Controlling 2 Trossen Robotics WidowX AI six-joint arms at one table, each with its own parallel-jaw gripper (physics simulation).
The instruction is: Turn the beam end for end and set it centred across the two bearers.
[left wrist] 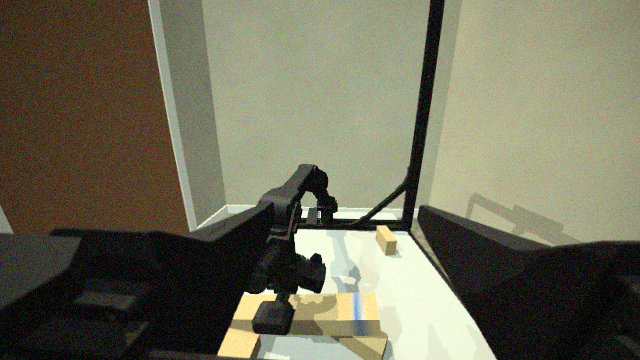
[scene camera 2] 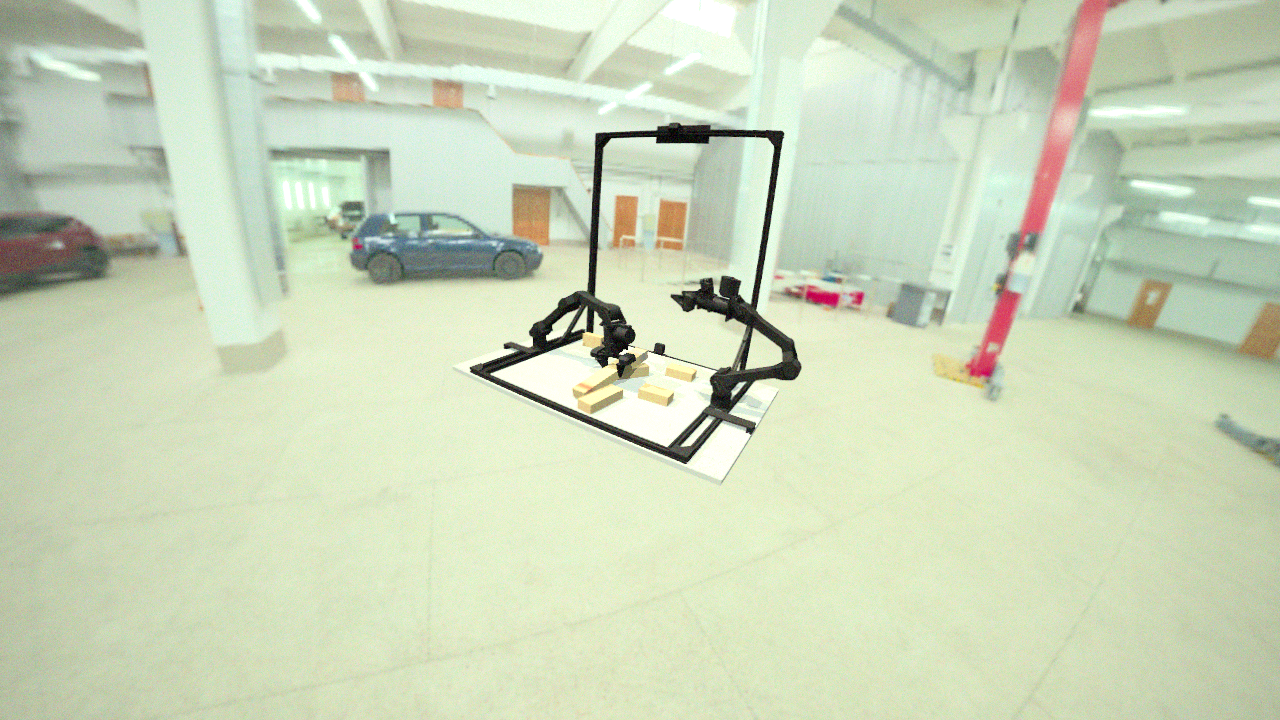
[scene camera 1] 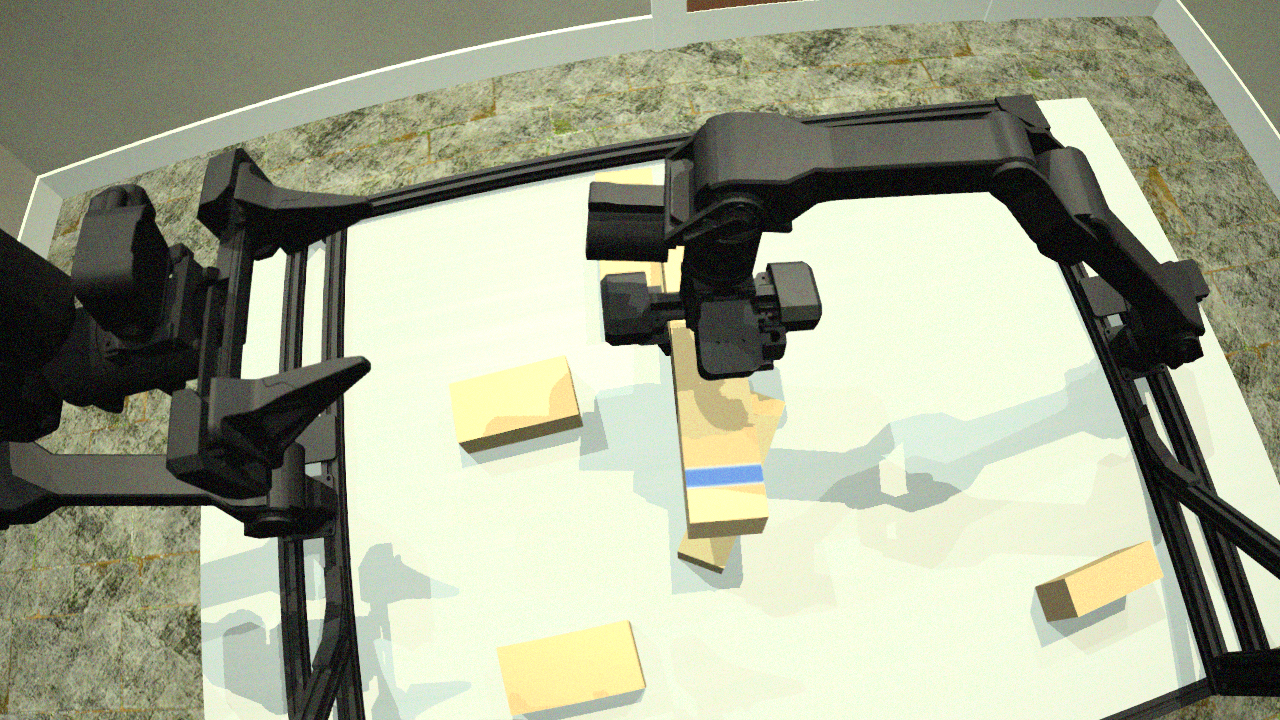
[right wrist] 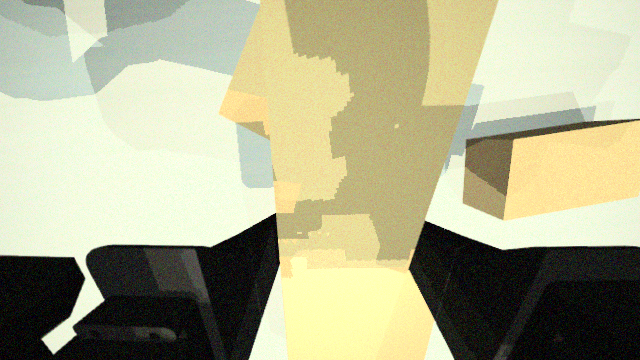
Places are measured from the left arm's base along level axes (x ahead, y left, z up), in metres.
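Pixels of known places: left gripper, fingertip midpoint: (left wrist: 345, 210) (scene camera 2: 676, 293) (scene camera 1: 368, 278); right gripper, fingertip midpoint: (scene camera 2: 613, 375) (right wrist: 339, 214); left arm's base, link origin: (scene camera 2: 720, 405) (scene camera 1: 308, 508); right arm's base, link origin: (left wrist: 327, 222) (scene camera 2: 539, 347) (scene camera 1: 1133, 351).
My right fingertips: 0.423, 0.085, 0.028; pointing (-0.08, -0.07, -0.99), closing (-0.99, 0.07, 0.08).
Ahead of a thing's pixels: the offset from my right fingertips to its top centre, as dx, dy, dz.
The pale wooden beam (scene camera 1: 723, 429) (scene camera 2: 597, 379) (left wrist: 370, 305) (right wrist: 350, 150) has a blue band near its lower end in scene camera 1. My right gripper (scene camera 1: 693, 308) (scene camera 2: 613, 362) (right wrist: 339, 214) is shut on it, away from that band; the arm hides the beam's upper part there. The beam passes over a slanted block; contact is unclear. My left gripper (scene camera 1: 366, 286) is open and empty, at the left, away from the beam. Two similar, nearly parallel blocks, apparently the bearers, lie left of the beam: one block {-0.189, -0.012, -0.009} (scene camera 1: 514, 398) (scene camera 2: 655, 394) (right wrist: 565, 165) and a lower block {-0.171, -0.273, -0.009} (scene camera 1: 571, 662) (scene camera 2: 680, 372).
The slanted block {+0.003, -0.127, -0.003} (scene camera 1: 707, 550) (left wrist: 367, 347) sticks out on both sides below the beam. Another block {-0.048, +0.148, -0.009} (scene camera 1: 629, 266) (scene camera 2: 599, 399) (left wrist: 240, 345) lies beside the beam's upper part. A small block {+0.338, -0.312, +0.016} (scene camera 1: 1105, 582) (scene camera 2: 593, 340) (left wrist: 386, 240) lies at the lower right. A black frame (scene camera 1: 528, 176) borders the table.
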